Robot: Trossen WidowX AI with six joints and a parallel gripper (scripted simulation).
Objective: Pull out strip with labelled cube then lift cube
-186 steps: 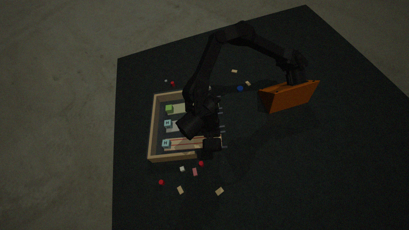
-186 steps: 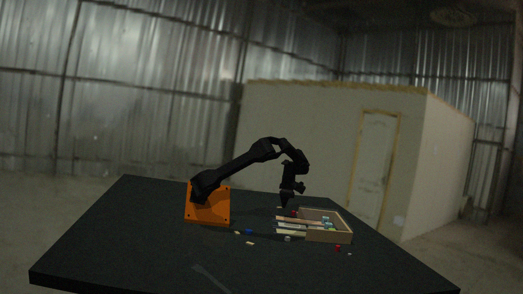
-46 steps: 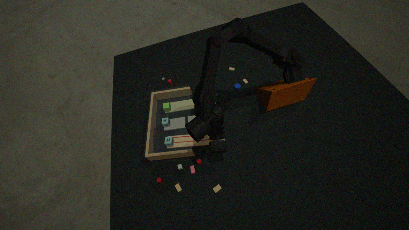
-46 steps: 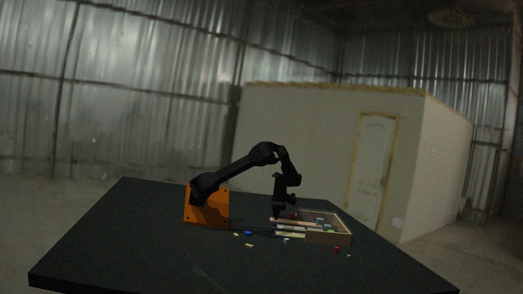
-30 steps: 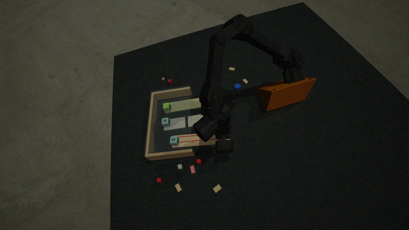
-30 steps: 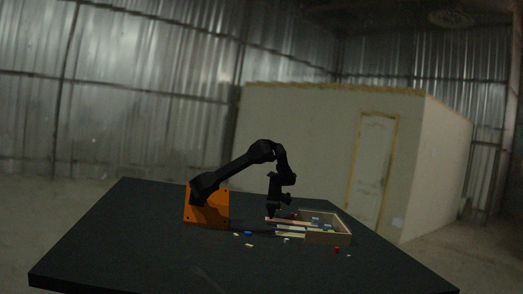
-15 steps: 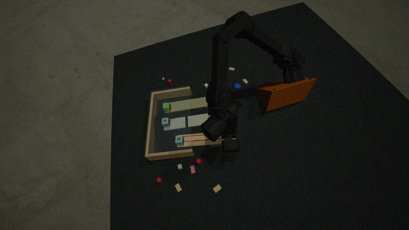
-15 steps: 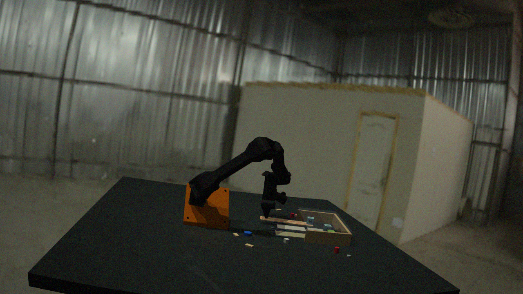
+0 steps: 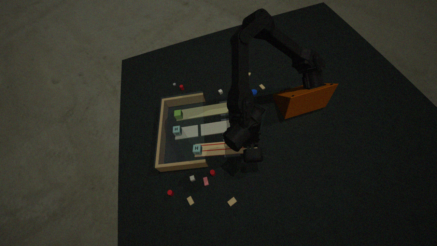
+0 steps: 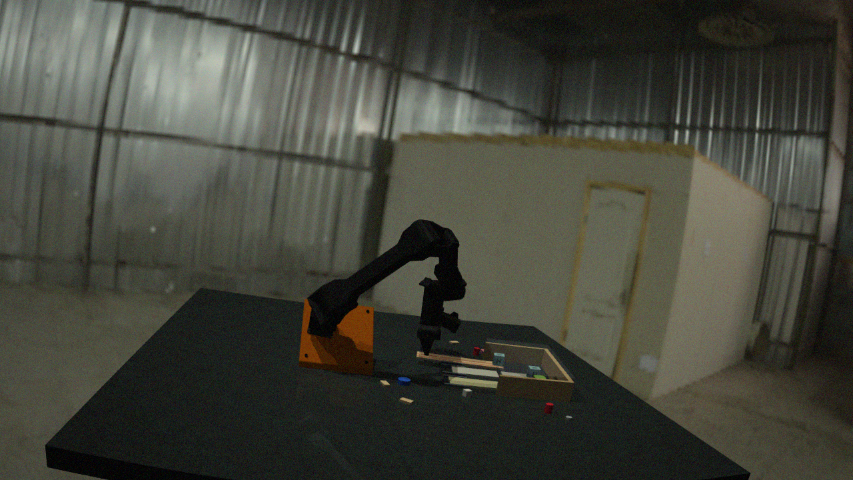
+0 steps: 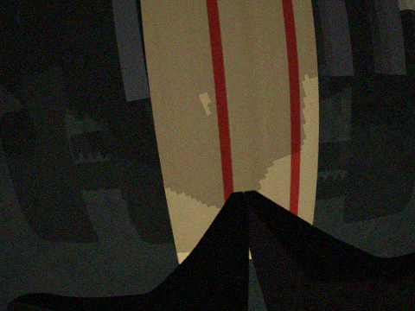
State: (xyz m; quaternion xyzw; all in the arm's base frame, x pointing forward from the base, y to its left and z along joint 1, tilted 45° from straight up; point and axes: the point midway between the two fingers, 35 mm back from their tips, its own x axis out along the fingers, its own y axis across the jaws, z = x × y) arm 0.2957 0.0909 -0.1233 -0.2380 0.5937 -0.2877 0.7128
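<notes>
The red-lined strip lies 100 mm ahead of my gripper tip and 10 mm to the right of it.
</notes>
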